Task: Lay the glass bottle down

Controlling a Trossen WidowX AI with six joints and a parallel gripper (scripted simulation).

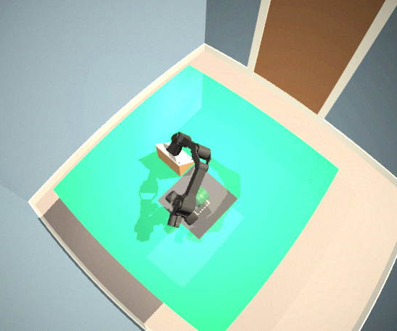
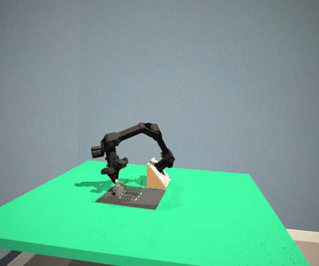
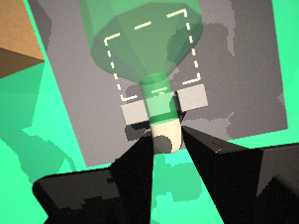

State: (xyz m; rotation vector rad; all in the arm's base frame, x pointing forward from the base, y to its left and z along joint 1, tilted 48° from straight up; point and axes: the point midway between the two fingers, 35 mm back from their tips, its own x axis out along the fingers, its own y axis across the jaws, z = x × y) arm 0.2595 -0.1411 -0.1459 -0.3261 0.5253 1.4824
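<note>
The green glass bottle is 5 cm to the left of my gripper tip. The rest, counted from my gripper tip: dark grey mat: 1 cm ahead, 11 cm to the left, 6 cm below.
</note>
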